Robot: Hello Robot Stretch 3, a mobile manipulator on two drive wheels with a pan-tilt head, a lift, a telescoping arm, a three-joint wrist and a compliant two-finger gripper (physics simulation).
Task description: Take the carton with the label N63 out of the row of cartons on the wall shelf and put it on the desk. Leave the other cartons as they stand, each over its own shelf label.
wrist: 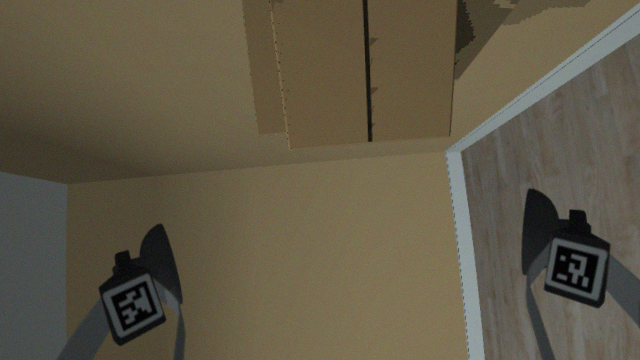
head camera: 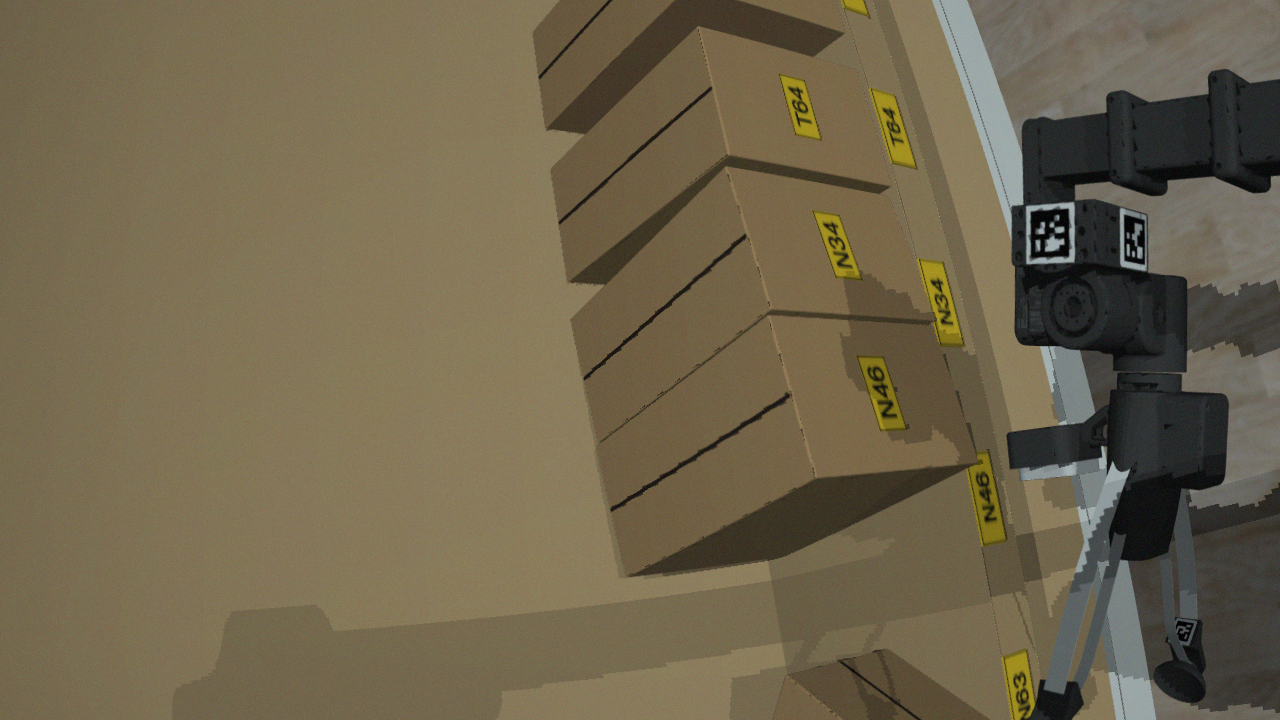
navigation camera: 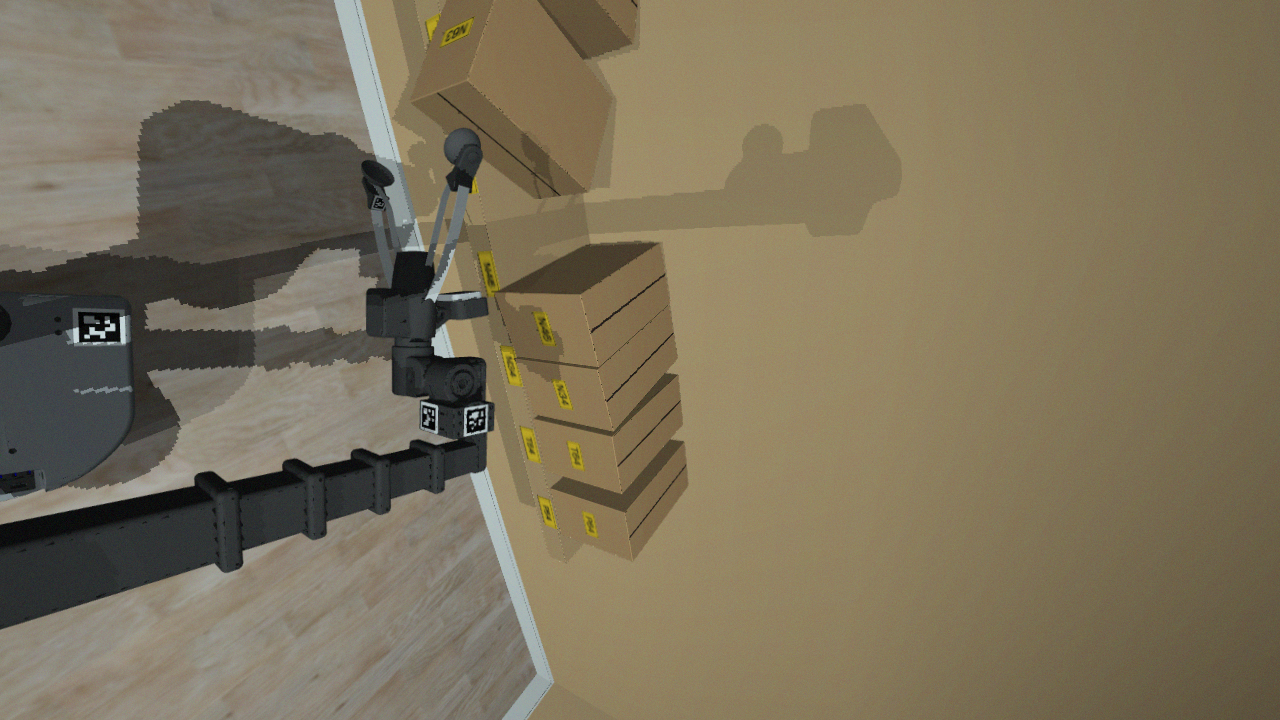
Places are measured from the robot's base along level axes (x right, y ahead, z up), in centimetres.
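Pixels of known places: gripper, fingertip midpoint: (wrist: 345, 238) (navigation camera: 416, 146).
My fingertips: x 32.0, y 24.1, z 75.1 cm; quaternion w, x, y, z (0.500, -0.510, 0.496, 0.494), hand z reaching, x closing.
For each thing: its top centre in the pictures, then the offset to it from my fingertips. "pt": a spot on its surface instead.
- N63 carton at its top centre: (navigation camera: 553, 90) dx +18.3, dy +13.8, dz +3.4 cm
- N63 shelf label at a spot on its surface: (head camera: 1017, 682) pt dx +14.8, dy +1.9, dz -9.9 cm
- N34 at its top centre: (head camera: 655, 314) (navigation camera: 643, 363) dx +38.4, dy -26.0, dz +9.4 cm
- T64 at its top centre: (head camera: 626, 161) (navigation camera: 652, 429) dx +43.4, dy -39.0, dz +9.4 cm
The N63 carton (head camera: 872, 689) (navigation camera: 541, 94) lies tipped on its side and askew, its seamed face towards the gripper. Its own label (navigation camera: 456, 32) shows in the navigation view. The N63 shelf label (head camera: 1017, 682) is partly cut off by the frame in the head view. My gripper (head camera: 1118, 687) (navigation camera: 418, 162) (wrist: 345, 238) is open and empty, in front of the shelf edge, with one fingertip close by the carton in the navigation view. A seamed carton (wrist: 325, 75) stands ahead at the top of the wrist view, its label not shown. The desk does not show.
Cartons N46 (head camera: 836, 394) (navigation camera: 546, 326), N34 (head camera: 787, 241) (navigation camera: 568, 394) and T64 (head camera: 760, 111) (navigation camera: 581, 456) stand in the row behind the gripper. Another carton (navigation camera: 604, 22) is beyond N63. The telescoping arm (navigation camera: 277, 510) runs along below the row, over the floor.
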